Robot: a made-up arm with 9 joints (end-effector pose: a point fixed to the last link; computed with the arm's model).
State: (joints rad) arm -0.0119 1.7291 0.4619 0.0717 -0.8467 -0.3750 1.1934 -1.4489 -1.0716
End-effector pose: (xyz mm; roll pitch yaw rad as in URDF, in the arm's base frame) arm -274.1 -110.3 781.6 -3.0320 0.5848 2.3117
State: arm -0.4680 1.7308 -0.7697 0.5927 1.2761 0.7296 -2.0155 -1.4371 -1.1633
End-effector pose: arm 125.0 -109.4 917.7 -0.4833 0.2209 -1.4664
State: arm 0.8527 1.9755 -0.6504 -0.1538 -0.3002 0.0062 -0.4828 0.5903 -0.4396
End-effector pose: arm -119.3 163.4 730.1 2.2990 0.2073 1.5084
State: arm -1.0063 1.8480 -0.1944 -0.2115 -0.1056 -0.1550 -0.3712 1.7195 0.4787
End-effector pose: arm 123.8 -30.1 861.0 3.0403 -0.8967 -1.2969
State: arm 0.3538 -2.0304 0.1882 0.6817 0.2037 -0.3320 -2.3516 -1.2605 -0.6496
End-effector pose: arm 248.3 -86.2 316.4 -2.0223 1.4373 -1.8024
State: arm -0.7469 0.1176 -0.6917 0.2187 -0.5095 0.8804 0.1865 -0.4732 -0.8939
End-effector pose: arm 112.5 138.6 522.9 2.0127 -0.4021 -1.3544
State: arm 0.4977 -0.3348 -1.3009 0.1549 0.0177 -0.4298 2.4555 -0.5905 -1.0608
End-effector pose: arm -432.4 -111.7 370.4 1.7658 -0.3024 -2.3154
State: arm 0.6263 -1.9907 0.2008 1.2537 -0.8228 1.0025 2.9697 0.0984 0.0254
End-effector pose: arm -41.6 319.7 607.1 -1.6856 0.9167 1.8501
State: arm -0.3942 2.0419 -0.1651 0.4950 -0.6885 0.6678 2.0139 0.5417 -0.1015
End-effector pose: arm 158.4 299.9 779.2 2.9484 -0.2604 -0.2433
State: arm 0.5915 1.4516 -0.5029 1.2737 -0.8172 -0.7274 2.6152 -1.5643 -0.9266
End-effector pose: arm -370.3 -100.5 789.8 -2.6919 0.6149 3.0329
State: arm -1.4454 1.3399 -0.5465 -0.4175 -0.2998 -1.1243 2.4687 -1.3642 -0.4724
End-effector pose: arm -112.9 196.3 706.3 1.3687 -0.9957 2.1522
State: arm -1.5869 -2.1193 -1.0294 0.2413 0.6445 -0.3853 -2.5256 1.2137 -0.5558
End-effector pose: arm -101.7 -109.0 493.3 -1.8527 -0.3659 0.4116
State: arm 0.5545 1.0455 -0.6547 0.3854 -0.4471 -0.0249 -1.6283 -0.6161 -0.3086
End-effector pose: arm -268.0 -61.7 833.3 0.1740 -0.8480 -0.3347
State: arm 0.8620 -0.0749 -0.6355 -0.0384 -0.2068 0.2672 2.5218 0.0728 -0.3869
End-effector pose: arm -502.6 -143.0 593.0 1.5274 -1.3836 -2.5864
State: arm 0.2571 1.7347 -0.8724 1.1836 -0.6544 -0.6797 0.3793 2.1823 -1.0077
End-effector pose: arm -223.7 280.6 783.1 1.3140 -0.7628 -3.1184
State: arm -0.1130 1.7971 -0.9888 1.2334 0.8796 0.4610 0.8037 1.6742 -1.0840
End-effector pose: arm 354.3 257.2 782.5 3.1073 -0.6979 -0.3576
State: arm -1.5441 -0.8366 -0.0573 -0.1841 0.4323 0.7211 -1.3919 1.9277 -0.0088
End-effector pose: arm 120.5 -21.1 411.9 -0.3408 0.8585 -0.4637
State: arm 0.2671 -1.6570 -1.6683 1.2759 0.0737 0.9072 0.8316 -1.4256 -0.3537
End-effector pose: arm -187.6 211.0 492.9 -3.0236 -0.2498 -0.0847
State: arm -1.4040 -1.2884 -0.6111 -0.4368 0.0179 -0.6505 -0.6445 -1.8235 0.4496
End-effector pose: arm -75.8 -85.0 414.7 2.2314 -1.3593 -3.0498
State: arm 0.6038 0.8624 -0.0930 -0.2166 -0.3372 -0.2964 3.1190 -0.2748 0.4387
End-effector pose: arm -274.1 -136.0 840.1 -2.2677 -0.8434 1.5535
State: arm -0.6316 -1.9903 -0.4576 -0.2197 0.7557 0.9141 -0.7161 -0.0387 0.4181
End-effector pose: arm 88.7 13.5 418.2 -2.2623 -0.7481 1.2636
